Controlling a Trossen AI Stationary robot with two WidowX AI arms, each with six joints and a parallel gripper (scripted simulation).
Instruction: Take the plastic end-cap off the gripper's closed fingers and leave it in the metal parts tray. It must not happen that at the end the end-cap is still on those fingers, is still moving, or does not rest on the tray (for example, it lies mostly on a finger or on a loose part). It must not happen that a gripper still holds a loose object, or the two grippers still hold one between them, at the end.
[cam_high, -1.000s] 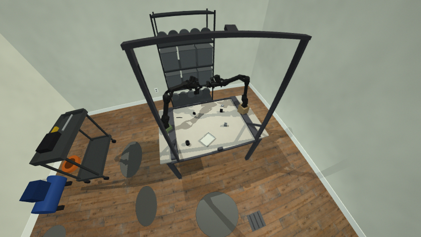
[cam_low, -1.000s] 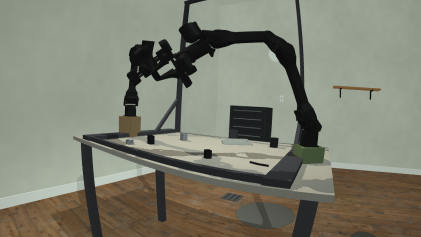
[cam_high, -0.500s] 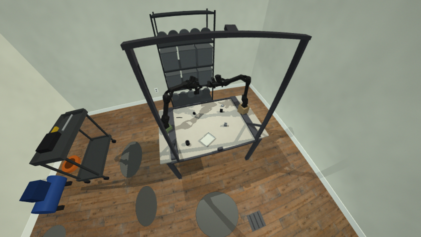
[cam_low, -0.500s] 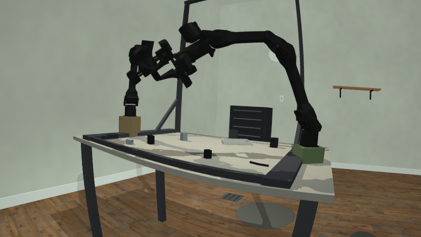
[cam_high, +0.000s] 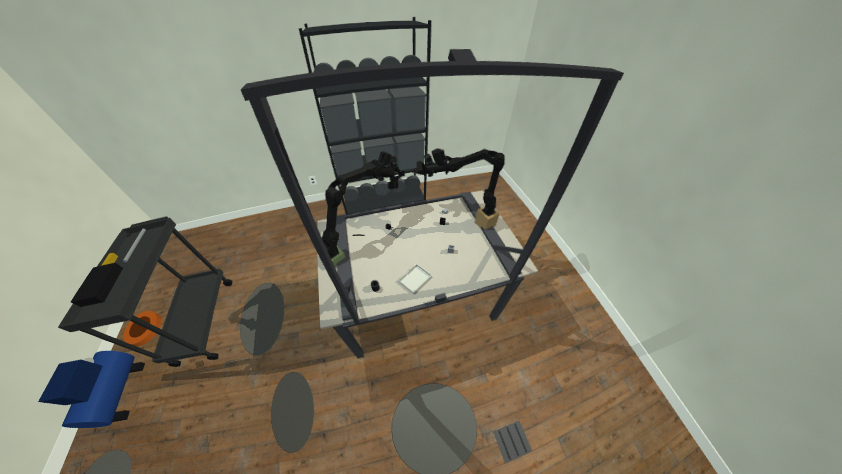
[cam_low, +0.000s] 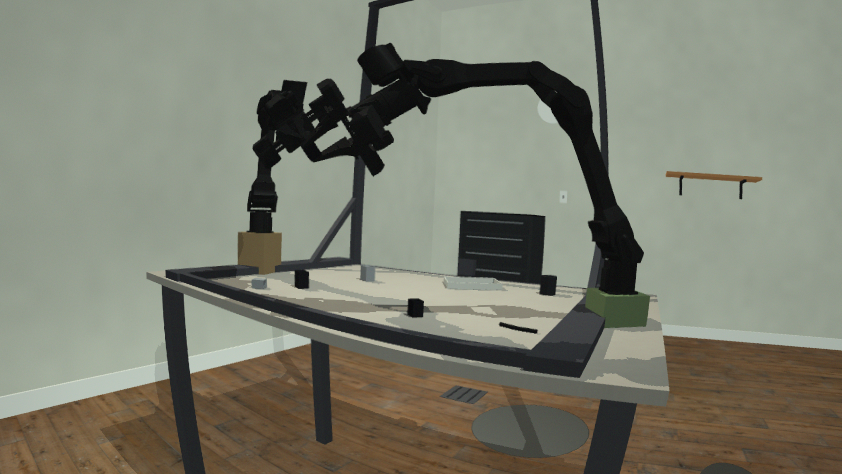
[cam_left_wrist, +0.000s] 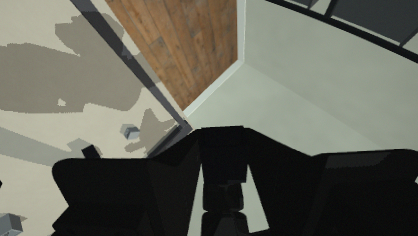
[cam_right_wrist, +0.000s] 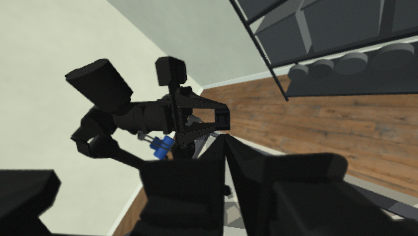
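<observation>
Now: the black plastic end-cap 30 mm to the right of my left hand and 10 mm below it. Round my left hand: metal parts tray 550 mm behind, 290 mm below, 50 mm to the left.
</observation>
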